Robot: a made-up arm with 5 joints.
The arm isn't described. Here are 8 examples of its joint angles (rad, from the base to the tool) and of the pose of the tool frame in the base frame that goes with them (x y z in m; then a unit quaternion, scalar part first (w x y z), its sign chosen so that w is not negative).
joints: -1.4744 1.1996 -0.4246 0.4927 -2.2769
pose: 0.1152 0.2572 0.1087 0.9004 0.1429 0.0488 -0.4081
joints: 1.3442 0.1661 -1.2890 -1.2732 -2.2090
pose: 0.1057 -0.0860 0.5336 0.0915 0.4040 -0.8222 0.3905
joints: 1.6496 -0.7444 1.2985 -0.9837 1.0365
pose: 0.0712 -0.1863 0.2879 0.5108 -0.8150 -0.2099 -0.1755
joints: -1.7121 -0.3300 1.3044 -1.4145 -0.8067
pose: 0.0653 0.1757 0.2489 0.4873 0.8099 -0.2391 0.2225
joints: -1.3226 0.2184 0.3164 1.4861 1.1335
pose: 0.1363 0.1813 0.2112 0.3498 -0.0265 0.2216 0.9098
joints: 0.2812 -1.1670 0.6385 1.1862 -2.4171
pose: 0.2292 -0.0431 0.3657 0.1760 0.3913 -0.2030 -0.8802
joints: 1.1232 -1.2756 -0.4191 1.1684 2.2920
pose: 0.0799 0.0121 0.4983 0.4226 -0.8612 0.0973 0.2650
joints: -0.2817 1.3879 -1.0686 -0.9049 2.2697
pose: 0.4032 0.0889 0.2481 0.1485 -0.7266 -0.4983 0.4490
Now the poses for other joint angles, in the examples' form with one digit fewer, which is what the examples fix.
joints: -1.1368 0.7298 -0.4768 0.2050 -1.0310
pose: 0.224 0.288 0.252 0.849 0.473 -0.236 0.024
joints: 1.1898 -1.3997 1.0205 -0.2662 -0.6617
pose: 0.141 -0.139 0.402 0.260 -0.212 -0.869 -0.363
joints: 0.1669 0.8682 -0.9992 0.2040 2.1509
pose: 0.416 -0.057 0.326 0.415 -0.617 -0.288 0.603
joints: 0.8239 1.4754 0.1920 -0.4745 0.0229
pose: 0.178 -0.100 0.034 0.895 -0.073 -0.173 -0.405
